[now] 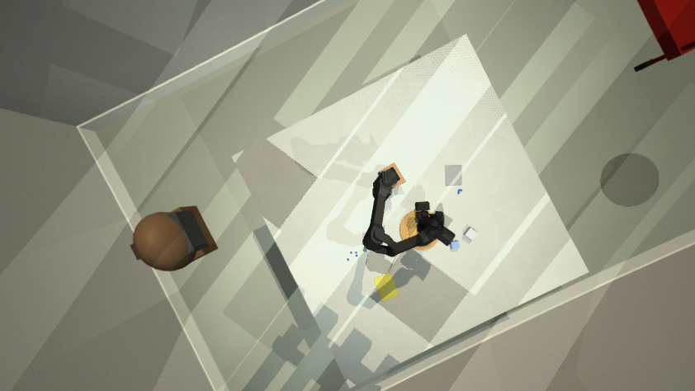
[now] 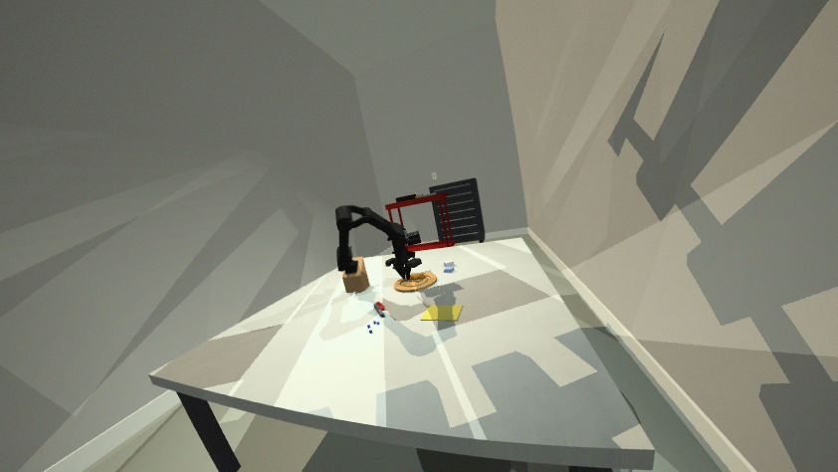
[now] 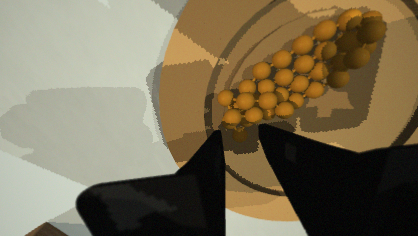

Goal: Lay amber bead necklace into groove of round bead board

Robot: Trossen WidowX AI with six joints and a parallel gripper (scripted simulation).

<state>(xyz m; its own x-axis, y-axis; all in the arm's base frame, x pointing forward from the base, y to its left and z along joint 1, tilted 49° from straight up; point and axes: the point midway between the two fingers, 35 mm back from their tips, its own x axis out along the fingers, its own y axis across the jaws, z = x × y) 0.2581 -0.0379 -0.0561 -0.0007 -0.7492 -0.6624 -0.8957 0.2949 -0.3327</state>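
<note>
Now: the round bead board 5 cm ahead of my gripper tip, 2 cm to the right of it and 1 cm below it. Also, from my gripper tip: light blue cube 20 cm ahead, 9 cm to the left, 1 cm below; red-handled tool 25 cm to the right, 4 cm behind, 1 cm below; white cube 19 cm ahead, 18 cm to the left.
</note>
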